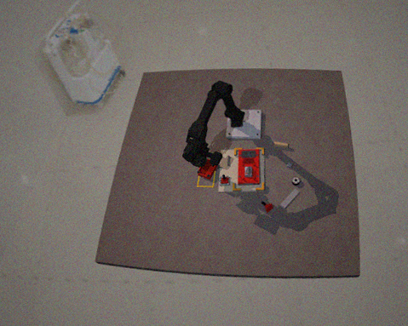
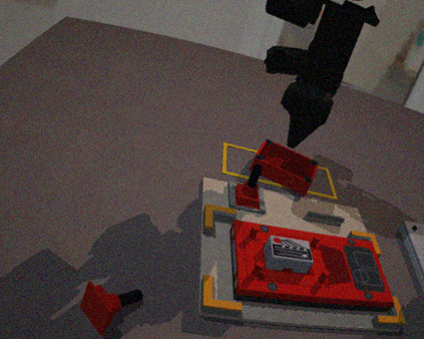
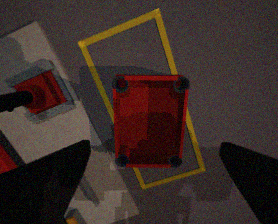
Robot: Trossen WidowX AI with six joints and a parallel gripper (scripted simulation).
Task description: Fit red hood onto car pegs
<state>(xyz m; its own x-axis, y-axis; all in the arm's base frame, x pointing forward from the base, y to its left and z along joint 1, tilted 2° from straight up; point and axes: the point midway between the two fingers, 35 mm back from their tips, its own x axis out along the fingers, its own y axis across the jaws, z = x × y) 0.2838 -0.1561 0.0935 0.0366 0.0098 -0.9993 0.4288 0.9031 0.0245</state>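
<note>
Now: gripper tip 6 cm above the red hood. Round my gripper tip: jig 2 cm ahead, 19 cm to the left, 6 cm below; then wooden block 13 cm behind, 39 cm to the left, 6 cm below; then grey engine block 4 cm ahead, 22 cm to the left, 5 cm below.
</note>
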